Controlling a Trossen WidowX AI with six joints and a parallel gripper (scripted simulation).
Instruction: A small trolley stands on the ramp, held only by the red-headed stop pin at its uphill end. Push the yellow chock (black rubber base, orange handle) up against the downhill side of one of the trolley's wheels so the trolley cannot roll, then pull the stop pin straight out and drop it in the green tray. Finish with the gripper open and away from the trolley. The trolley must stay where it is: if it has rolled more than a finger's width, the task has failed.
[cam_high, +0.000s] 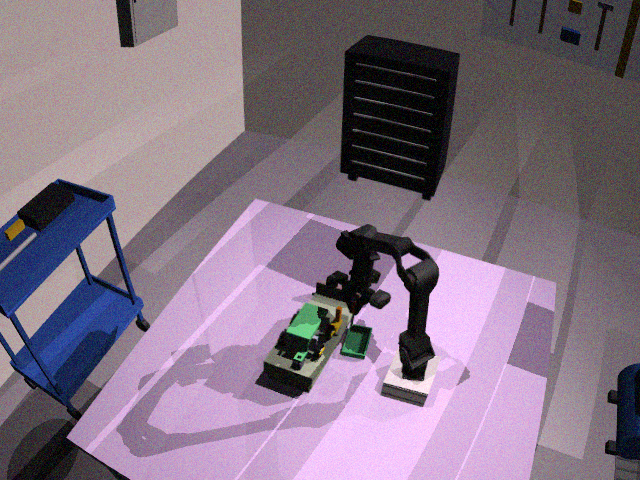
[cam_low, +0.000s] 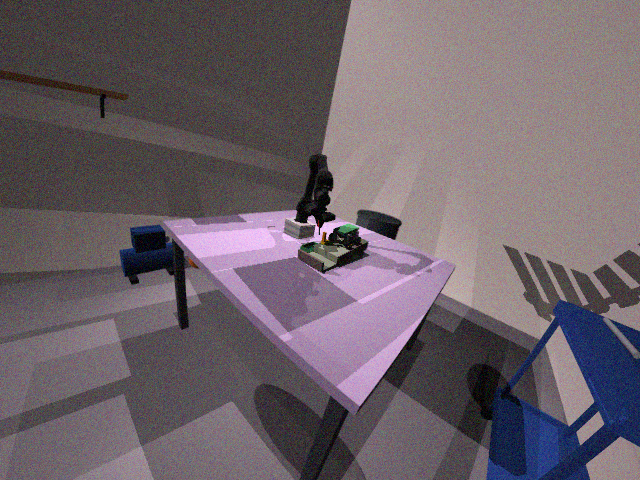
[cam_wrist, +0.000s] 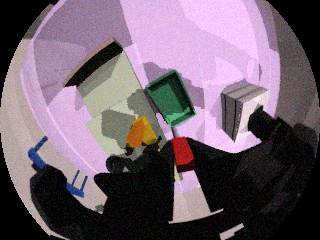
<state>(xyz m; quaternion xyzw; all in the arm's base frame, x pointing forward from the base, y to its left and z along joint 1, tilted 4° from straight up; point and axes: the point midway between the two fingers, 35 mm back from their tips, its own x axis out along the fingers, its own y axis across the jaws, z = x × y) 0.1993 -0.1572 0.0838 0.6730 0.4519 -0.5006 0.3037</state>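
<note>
Right now the red-headed stop pin is right at my gripper tip. Also, from my gripper tip: yellow chock (50 mm ahead, 50 mm below); then green-topped trolley (120 mm ahead, 80 mm to the left, 20 mm below); then green tray (20 mm behind, 140 mm below).
</note>
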